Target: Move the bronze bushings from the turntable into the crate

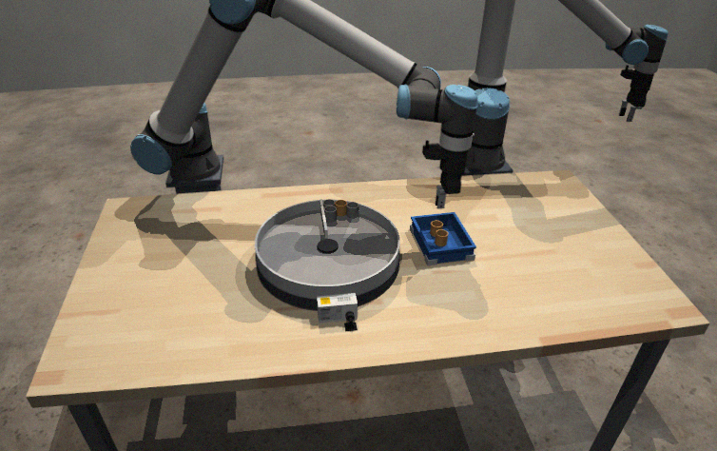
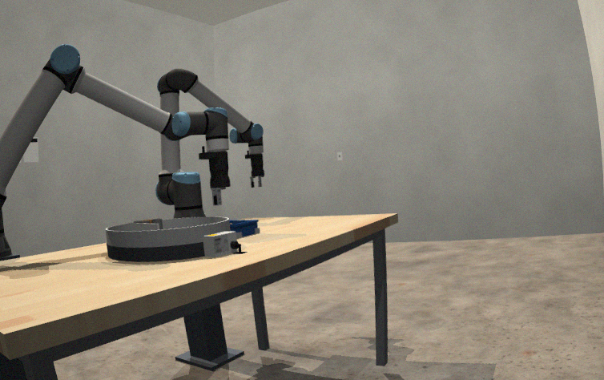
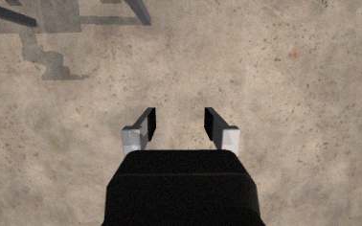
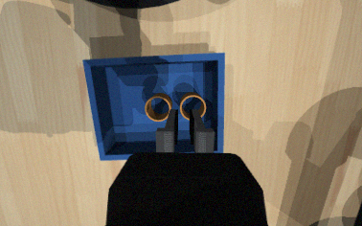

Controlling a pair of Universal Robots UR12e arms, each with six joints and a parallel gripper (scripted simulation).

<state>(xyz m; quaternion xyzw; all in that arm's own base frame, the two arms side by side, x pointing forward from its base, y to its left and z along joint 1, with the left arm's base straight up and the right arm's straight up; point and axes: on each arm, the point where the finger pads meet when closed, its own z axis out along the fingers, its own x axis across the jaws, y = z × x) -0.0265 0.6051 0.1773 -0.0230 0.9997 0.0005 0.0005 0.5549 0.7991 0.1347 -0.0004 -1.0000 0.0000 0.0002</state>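
Observation:
The blue crate is 11 cm below my right hand, 4 cm ahead of it and 1 cm to the left of it.

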